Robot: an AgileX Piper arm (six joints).
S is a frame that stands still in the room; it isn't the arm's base.
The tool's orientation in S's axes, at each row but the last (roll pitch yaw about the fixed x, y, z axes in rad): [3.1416, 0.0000, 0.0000]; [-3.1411, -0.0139, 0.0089]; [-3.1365, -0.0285, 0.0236]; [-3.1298, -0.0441, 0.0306]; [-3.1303, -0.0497, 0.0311]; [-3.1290, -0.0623, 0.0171]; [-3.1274, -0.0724, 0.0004]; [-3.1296, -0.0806, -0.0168]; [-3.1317, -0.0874, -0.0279]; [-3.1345, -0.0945, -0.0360]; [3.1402, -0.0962, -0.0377]
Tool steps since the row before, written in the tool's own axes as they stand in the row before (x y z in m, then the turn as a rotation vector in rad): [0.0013, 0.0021, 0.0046, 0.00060, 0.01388, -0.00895]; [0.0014, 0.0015, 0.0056, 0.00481, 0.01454, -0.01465]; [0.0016, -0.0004, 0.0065, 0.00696, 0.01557, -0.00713]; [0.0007, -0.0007, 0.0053, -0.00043, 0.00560, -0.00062]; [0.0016, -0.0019, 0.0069, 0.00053, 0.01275, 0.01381]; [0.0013, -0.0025, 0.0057, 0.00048, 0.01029, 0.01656]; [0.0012, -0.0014, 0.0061, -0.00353, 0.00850, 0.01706]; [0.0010, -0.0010, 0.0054, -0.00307, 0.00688, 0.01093]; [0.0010, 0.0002, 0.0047, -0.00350, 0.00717, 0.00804]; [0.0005, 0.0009, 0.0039, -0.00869, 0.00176, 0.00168]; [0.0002, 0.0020, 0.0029, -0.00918, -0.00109, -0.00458]
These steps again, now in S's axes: [0.0013, -0.0021, -0.0046, 0.00060, -0.01388, 0.00895]; [0.0015, -0.0015, -0.0056, 0.00474, -0.01451, 0.01471]; [0.0018, 0.0005, -0.0064, 0.00712, -0.01544, 0.00725]; [0.0009, 0.0008, -0.0053, -0.00028, -0.00562, 0.00053]; [0.0019, 0.0020, -0.0068, 0.00161, -0.01255, -0.01391]; [0.0016, 0.0026, -0.0056, 0.00169, -0.01005, -0.01663]; [0.0016, 0.0015, -0.0060, -0.00227, -0.00826, -0.01739]; [0.0014, 0.0010, -0.0053, -0.00229, -0.00671, -0.01122]; [0.0014, -0.0002, -0.0046, -0.00298, -0.00701, -0.00839]; [0.0008, -0.0009, -0.0038, -0.00855, -0.00144, -0.00250]; [0.0004, -0.0020, -0.0029, -0.00953, 0.00146, 0.00368]
